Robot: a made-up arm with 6 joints.
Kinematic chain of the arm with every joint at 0, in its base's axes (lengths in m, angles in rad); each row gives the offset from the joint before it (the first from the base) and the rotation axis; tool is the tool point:
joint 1: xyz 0 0 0.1 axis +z
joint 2: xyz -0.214 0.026 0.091 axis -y
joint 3: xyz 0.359 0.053 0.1 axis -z
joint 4: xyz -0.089 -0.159 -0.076 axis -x
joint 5: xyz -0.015 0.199 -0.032 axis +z
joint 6: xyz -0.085 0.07 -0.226 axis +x
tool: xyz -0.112 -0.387 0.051
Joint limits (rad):
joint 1: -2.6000..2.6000
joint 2: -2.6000..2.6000
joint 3: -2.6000..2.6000
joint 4: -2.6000..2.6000
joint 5: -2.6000..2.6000
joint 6: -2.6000..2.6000
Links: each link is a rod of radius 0.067 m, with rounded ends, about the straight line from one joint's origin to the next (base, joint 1, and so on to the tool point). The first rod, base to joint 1, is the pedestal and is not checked.
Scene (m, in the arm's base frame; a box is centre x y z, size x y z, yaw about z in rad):
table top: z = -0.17
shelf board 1: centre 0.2 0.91 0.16 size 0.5 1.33 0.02 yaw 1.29
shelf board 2: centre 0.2 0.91 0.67 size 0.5 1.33 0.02 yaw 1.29
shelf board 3: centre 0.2 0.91 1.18 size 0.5 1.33 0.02 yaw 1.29
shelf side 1: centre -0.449 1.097 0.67 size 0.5 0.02 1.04 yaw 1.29
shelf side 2: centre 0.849 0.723 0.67 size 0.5 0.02 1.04 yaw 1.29
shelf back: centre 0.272 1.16 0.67 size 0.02 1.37 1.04 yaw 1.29
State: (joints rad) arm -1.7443 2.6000 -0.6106 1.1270 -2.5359 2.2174
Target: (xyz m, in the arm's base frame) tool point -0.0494 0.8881 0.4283
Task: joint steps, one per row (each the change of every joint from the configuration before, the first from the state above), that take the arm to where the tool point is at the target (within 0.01 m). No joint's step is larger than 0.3 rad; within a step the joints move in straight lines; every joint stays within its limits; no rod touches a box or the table.
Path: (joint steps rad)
1: -0.0753 -0.0692 0.2202 -0.1264 -0.0320 -0.0170
2: -0.0752 -0.0693 0.2202 -0.1263 -0.0321 -0.0171
3: -0.1702 0.0301 0.2432 0.0503 0.0000 0.0780
4: -0.1701 0.0301 0.2432 0.0503 0.0000 0.0779
5: -0.1702 0.0300 0.2431 0.0503 0.0000 0.0779
6: -0.1701 0.0301 0.2432 0.0503 0.0000 0.0780
7: 0.0930 0.0060 -0.2029 0.1473 0.0000 0.0255
8: 0.0929 0.0061 -0.2029 0.1474 0.0000 0.0255
9: 0.0930 0.0061 -0.2029 0.1474 0.0000 0.0255

